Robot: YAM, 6 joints.
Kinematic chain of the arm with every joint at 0, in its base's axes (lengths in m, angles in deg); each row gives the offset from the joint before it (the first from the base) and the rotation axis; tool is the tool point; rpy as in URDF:
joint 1: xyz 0 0 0.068 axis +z
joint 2: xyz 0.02 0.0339 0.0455 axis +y
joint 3: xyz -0.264 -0.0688 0 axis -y
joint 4: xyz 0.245 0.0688 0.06 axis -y
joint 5: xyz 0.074 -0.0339 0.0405 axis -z
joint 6: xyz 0.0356 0 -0.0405 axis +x
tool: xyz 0 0 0 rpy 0 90 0
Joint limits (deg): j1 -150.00..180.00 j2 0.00..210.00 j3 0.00..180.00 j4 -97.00..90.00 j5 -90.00..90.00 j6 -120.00..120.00
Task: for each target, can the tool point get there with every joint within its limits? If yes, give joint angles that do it. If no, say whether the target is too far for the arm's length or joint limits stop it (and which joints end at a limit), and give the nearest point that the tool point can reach.
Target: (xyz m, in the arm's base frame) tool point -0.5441 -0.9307 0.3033
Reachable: no: too far | nearest point -0.3210 -0.5491 0.2240 | short by 0.449 m
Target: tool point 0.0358 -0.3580 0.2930
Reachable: yes | joints -79.21 91.69 61.02 23.61 63.40 -51.81
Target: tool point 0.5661 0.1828 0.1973
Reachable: yes | joints 18.30 165.43 137.39 74.79 6.74 37.32
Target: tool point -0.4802 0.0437 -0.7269
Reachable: no: too far | nearest point -0.3604 0.0328 -0.3621 | short by 0.384 m
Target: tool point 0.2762 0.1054 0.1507
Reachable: yes | joints 25.39 90.88 36.32 16.72 40.76 -83.51
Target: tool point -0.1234 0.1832 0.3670
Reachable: yes | joints 123.35 58.11 61.65 -28.17 -3.78 -27.26
